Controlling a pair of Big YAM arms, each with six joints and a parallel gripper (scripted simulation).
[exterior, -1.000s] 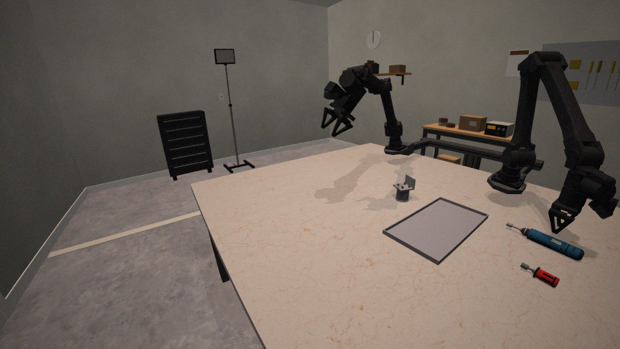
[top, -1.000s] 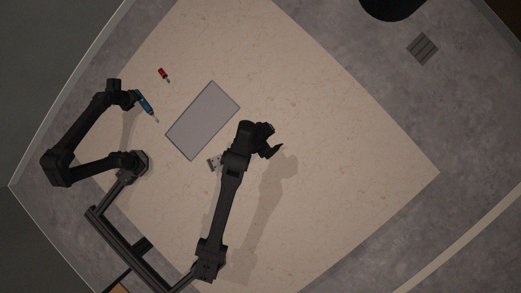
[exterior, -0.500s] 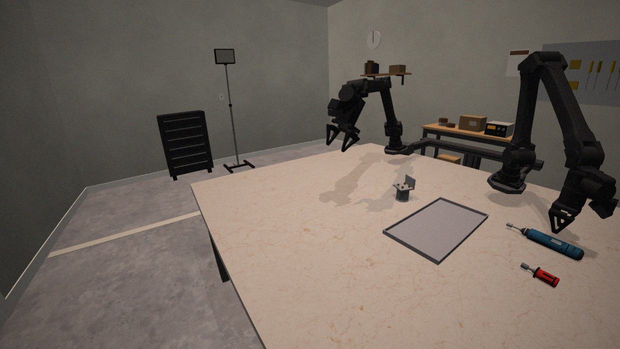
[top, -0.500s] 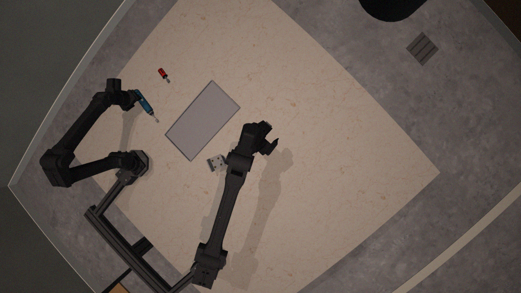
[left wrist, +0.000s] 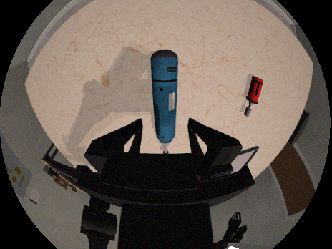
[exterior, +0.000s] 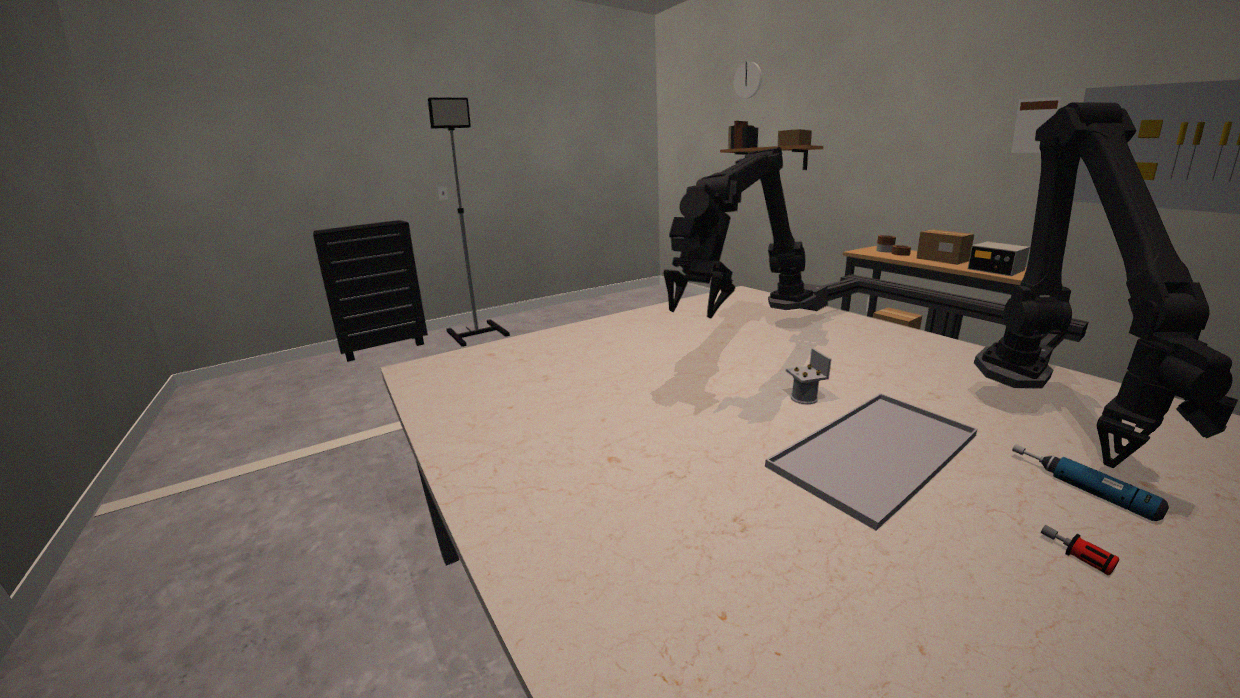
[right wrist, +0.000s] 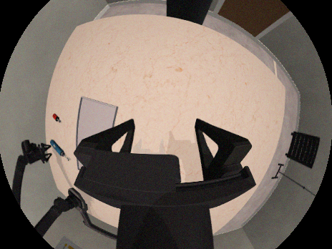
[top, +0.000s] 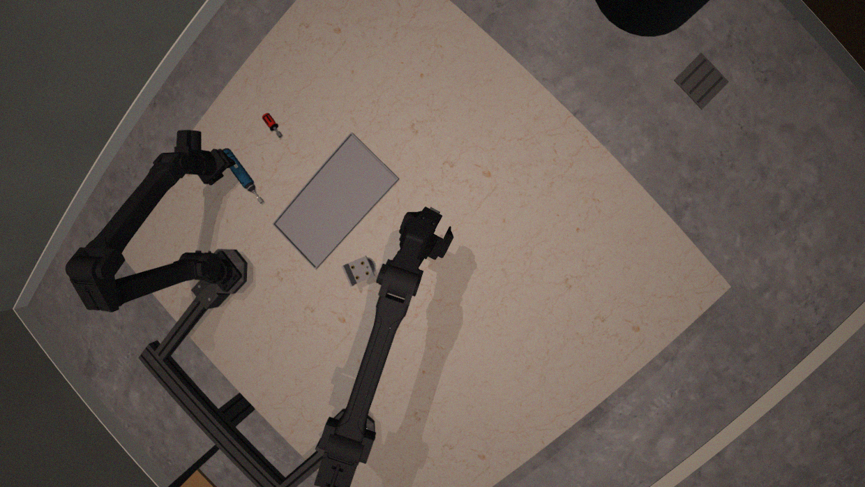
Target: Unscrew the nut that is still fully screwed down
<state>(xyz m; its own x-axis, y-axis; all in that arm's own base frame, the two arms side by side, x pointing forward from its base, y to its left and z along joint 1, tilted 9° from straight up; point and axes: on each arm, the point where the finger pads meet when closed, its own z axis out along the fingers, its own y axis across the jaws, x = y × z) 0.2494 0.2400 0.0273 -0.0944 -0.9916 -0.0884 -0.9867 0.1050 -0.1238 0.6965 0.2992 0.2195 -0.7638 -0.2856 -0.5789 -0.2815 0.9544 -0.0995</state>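
The grey bracket is 310 mm behind my right hand, 40 mm to the left of it and 180 mm below it. From my right hand the other things lie so: flat grey tray (260 mm behind, 280 mm to the left, 250 mm below); joint module (310 mm behind, 40 mm to the left, 220 mm below); red-handled screwdriver (260 mm behind, 620 mm to the left, 240 mm below).
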